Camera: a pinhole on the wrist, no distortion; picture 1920 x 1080 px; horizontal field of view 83.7 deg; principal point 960.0 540.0 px. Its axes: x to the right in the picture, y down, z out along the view. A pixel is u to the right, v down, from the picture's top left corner.
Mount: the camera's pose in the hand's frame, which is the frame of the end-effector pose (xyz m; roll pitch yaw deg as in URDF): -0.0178 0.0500 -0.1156 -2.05 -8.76 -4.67
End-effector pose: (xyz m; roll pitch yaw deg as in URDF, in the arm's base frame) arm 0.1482 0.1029 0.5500 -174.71 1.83 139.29
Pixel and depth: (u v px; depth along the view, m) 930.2 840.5 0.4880
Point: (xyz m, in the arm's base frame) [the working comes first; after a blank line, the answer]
In the camera's frame: -0.0136 0.1368 0.4880

0.3422 0.1691 0.1757
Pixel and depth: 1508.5 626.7 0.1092
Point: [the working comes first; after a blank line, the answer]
In the camera's frame: 0.0559 0.0088 0.1092

0.1705 0.1619 0.5434
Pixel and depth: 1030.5 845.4 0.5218
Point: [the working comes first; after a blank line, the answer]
In the camera's frame: 0.0343 0.1487 0.5218

0.3143 0.2008 0.1334
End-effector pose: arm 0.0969 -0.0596 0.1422 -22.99 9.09 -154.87
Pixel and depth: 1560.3 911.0 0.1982
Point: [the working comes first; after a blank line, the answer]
In the camera's frame: 0.1110 0.0686 0.1982

0.0925 -0.2234 0.1716
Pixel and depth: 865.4 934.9 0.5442
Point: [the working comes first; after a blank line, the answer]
In the camera's frame: -0.0480 0.2005 0.5442

0.3508 -0.4006 0.4251
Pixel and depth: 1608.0 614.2 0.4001
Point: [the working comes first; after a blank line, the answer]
In the camera's frame: 0.2419 0.0277 0.4001

-0.0038 -0.3216 0.3733
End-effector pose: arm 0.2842 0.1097 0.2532 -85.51 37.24 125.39
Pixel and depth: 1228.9 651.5 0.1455
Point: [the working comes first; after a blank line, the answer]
In the camera's frame: 0.0365 0.0151 0.1455

0.2771 0.0533 0.2017
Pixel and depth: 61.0 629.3 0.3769
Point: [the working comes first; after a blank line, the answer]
In the camera's frame: -0.3161 0.0314 0.3769

0.3220 -0.3174 0.3986
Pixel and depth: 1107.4 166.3 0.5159
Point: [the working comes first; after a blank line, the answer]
In the camera's frame: 0.0709 -0.1799 0.5159

-0.0741 -0.0788 0.3905
